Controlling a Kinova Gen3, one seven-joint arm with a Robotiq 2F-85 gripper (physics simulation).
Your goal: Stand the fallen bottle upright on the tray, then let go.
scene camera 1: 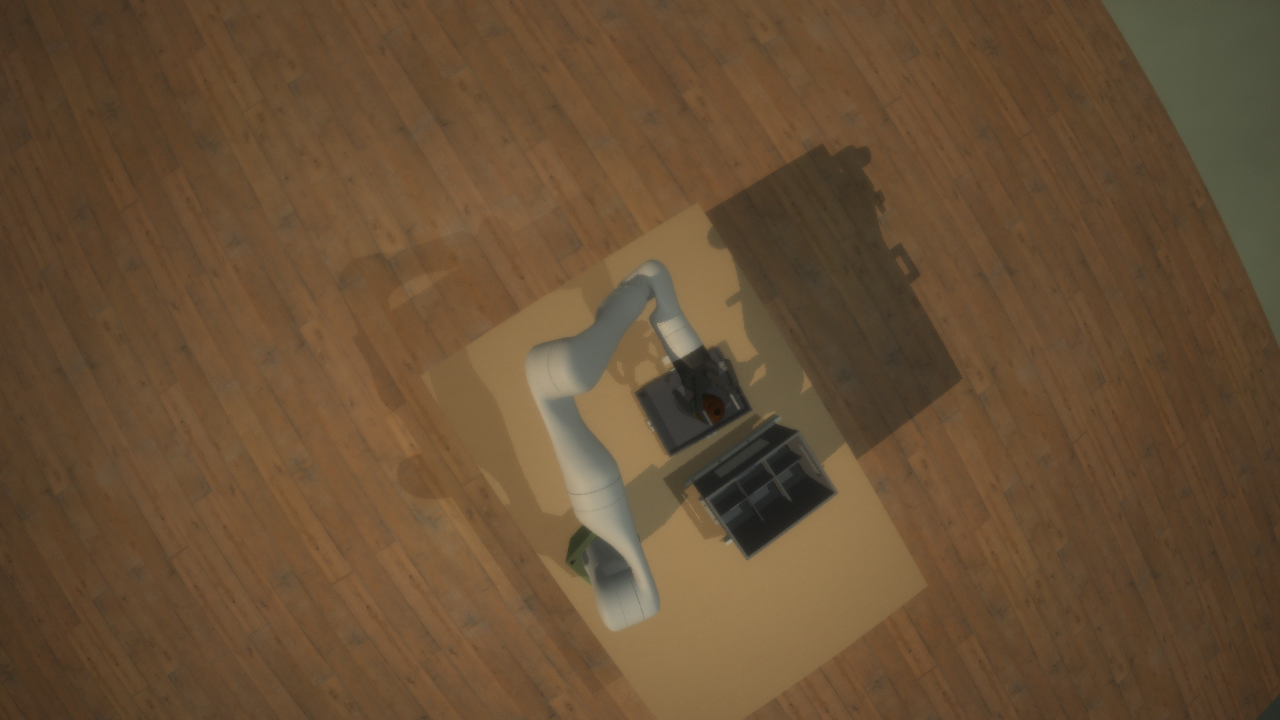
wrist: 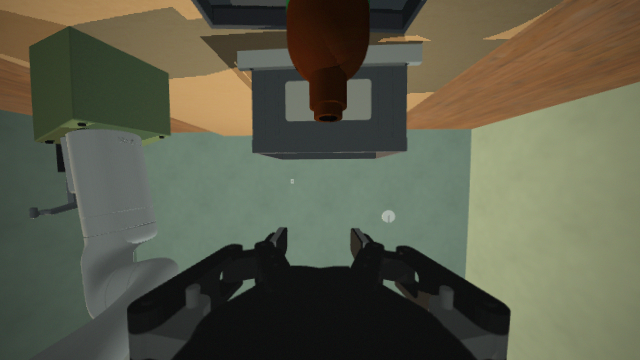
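Pixels of known places: gripper, fingertip midpoint: [scene camera 1: 724, 417] [wrist: 318, 238]; arm's base at its link origin: [scene camera 1: 603, 556] [wrist: 107, 137].
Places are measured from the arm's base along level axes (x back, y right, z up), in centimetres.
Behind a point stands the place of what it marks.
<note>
The brown bottle [scene camera 1: 712, 409] @[x -37.8, y -20.4, z 1.6 cm] [wrist: 328, 40] @[x -38.1, y -22.4, z -3.1 cm] stands upright on the dark tray [scene camera 1: 669, 420] @[x -28.9, y -20.0, z -13.8 cm] [wrist: 245, 18] @[x -29.2, y -12.4, z -12.6 cm], near the tray side that faces the grey organizer. The wrist view sees it upside down: the neck and mouth show, with a sliver of green label at the top edge, while its base is cut off. My gripper [wrist: 318, 238] @[x -37.6, y -19.8, z 12.7 cm] is open and empty. Its fingers are above the bottle's mouth, apart from it, with a gap between. In the scene view the gripper's dark body reaches over the tray, and the fingertips are hard to make out.
A grey organizer [scene camera 1: 776, 490] @[x -47.1, y 10.5, z -13.5 cm] [wrist: 270, 132] @[x -30.5, y -3.2, z -0.5 cm] with open compartments stands close beside the tray, its wall beyond the bottle in the wrist view. A green box [scene camera 1: 578, 553] @[x 4.9, y -3.5, z 0.6 cm] [wrist: 112, 87] @[x -5.0, y -3.7, z -7.5 cm] is by the arm's base. The arm curves around the left side of the table [scene camera 1: 805, 617] @[x -39.8, y 49.2, z -14.3 cm].
</note>
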